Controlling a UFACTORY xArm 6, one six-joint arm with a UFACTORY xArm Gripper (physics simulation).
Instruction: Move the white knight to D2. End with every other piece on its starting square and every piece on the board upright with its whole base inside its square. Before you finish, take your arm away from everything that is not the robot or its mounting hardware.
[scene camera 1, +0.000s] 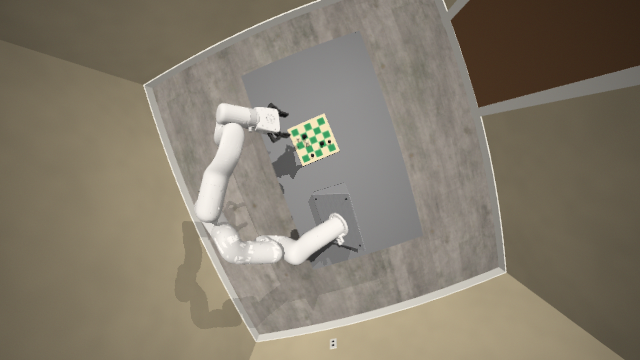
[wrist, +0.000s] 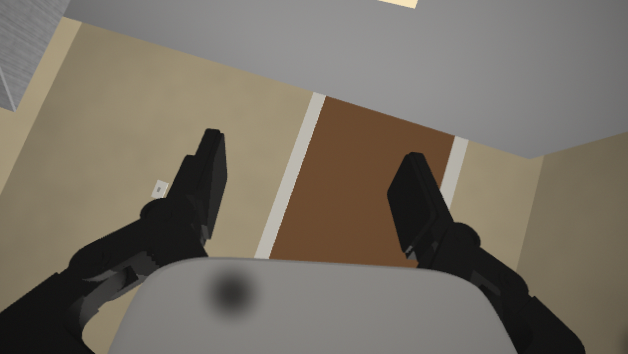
gripper: scene camera 1; wrist
same spot on gripper: (wrist: 175, 228) = (scene camera 1: 277, 134)
